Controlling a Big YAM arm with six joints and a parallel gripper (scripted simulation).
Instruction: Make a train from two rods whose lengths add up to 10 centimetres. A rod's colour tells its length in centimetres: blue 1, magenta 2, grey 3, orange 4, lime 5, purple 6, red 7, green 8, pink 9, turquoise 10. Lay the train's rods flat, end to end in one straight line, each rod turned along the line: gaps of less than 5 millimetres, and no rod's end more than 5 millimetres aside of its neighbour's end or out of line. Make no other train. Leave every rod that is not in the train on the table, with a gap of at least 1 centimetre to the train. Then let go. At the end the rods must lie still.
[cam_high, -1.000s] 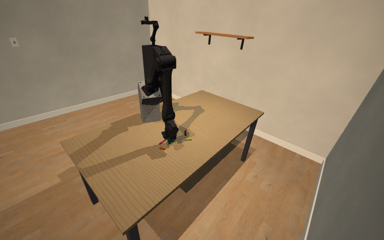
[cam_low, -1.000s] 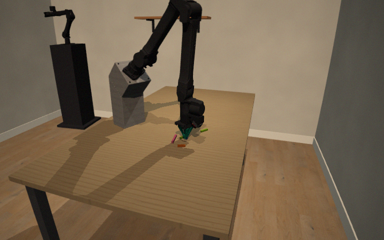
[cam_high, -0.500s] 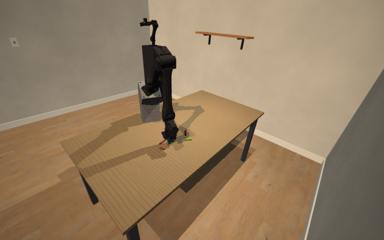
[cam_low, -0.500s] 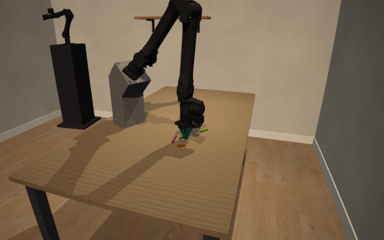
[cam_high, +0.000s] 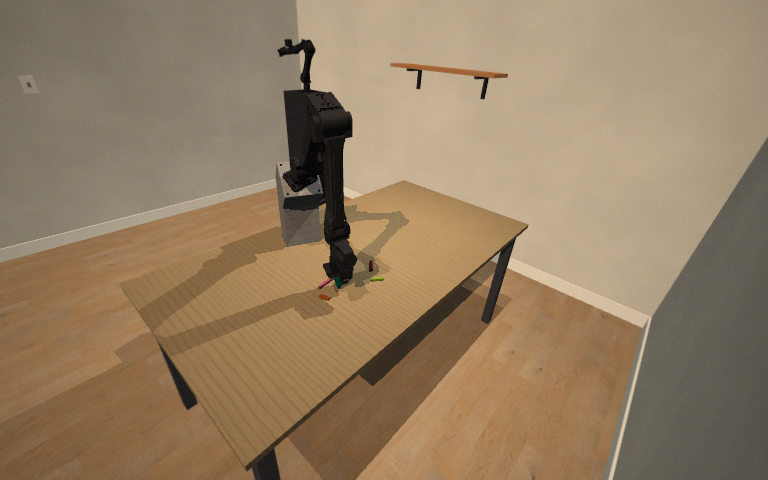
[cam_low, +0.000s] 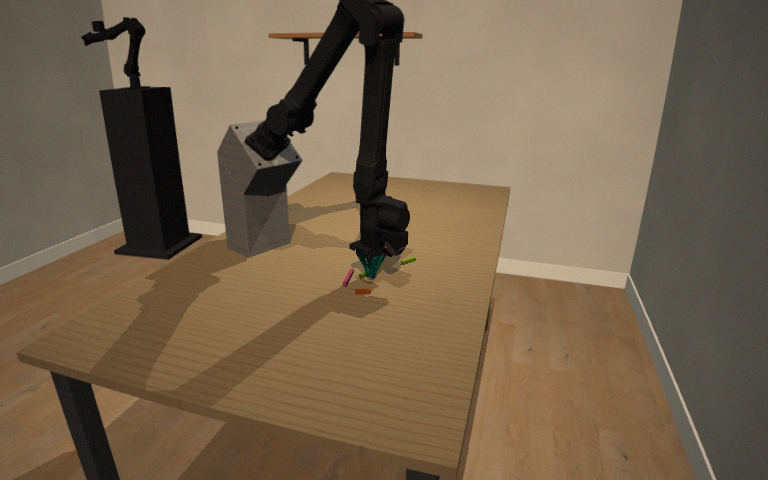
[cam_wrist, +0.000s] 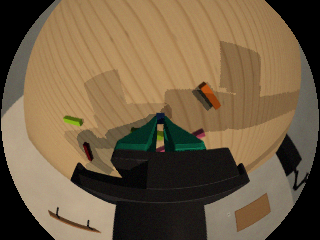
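Now: the blue rod right at my hand. Round my hand: pink rod: 6 cm behind, 2 cm below; then orange rod: 1 cm behind, 7 cm to the right, 2 cm below; then red rod: 21 cm to the left, 2 cm below.
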